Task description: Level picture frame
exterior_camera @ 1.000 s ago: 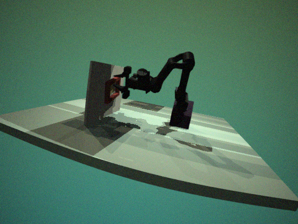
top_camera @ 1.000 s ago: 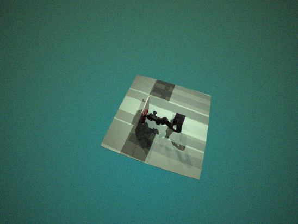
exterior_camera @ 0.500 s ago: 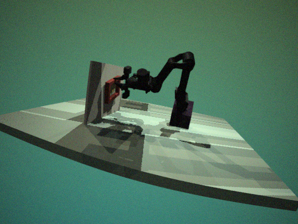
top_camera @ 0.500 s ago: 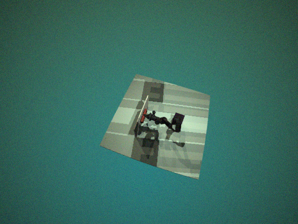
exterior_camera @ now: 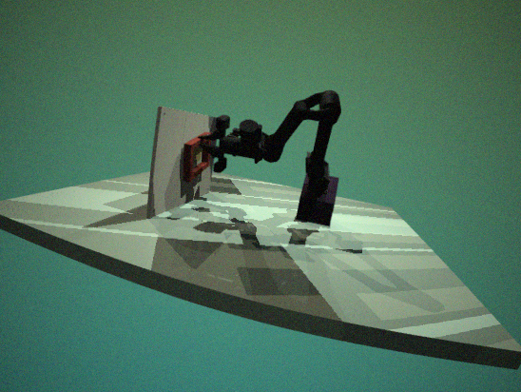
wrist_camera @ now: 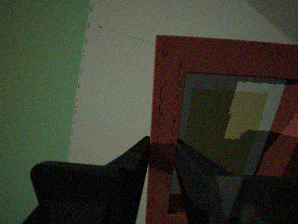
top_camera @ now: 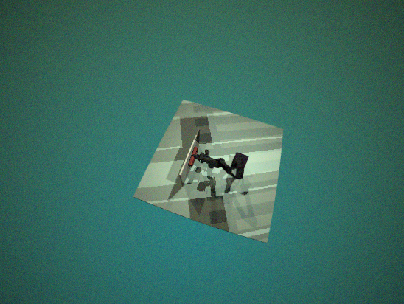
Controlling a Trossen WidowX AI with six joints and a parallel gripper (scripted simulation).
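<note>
The red picture frame is 5 cm below my gripper tip and 1 cm to the right of it. Round my gripper tip: grey wall panel 7 cm below, 2 cm ahead.
</note>
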